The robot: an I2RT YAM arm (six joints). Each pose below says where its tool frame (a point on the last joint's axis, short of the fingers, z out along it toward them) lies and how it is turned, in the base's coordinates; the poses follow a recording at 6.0 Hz.
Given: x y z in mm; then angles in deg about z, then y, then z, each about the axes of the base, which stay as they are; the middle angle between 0 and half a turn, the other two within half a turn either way.
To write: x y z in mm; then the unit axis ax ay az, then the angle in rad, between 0 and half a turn. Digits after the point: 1 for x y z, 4 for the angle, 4 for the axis.
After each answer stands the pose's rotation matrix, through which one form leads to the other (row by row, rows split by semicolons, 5 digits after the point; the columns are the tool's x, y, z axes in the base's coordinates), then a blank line. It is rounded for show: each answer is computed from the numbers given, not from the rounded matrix.
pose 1, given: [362.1 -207.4 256.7 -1.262 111.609 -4.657]
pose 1, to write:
[362.1 -207.4 256.7 0.0296 0.9989 -0.0351 1.9498]
-0.36875 0.07309 0.92665; 0.00794 0.99712 -0.07548; -0.92949 -0.02048 -0.36827

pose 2, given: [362.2 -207.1 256.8 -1.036 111.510 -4.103]
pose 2, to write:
[362.2 -207.1 256.8 0.0267 0.9992 -0.0305 1.9476]
-0.36696 0.06493 0.92797; 0.00820 0.99775 -0.06657; -0.93020 -0.01682 -0.36666

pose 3, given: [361.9 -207.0 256.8 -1.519 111.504 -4.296]
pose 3, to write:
[361.9 -207.0 256.8 0.0242 0.9991 -0.0345 1.9479]
-0.36739 0.06519 0.92778; 0.00102 0.99757 -0.06969; -0.93007 -0.02466 -0.36657

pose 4, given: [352.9 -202.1 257.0 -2.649 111.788 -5.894]
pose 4, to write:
[352.9 -202.1 257.0 0.0283 0.9983 -0.0504 1.9548]
-0.37356 0.08551 0.92365; -0.00790 0.99541 -0.09535; -0.92757 -0.04292 -0.37117

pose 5, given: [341.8 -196.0 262.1 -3.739 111.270 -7.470]
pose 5, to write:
[341.8 -196.0 262.1 0.0325 0.9972 -0.0666 1.9486]
-0.36740 0.10627 0.92397; -0.01760 0.99248 -0.12115; -0.92990 -0.06077 -0.36276

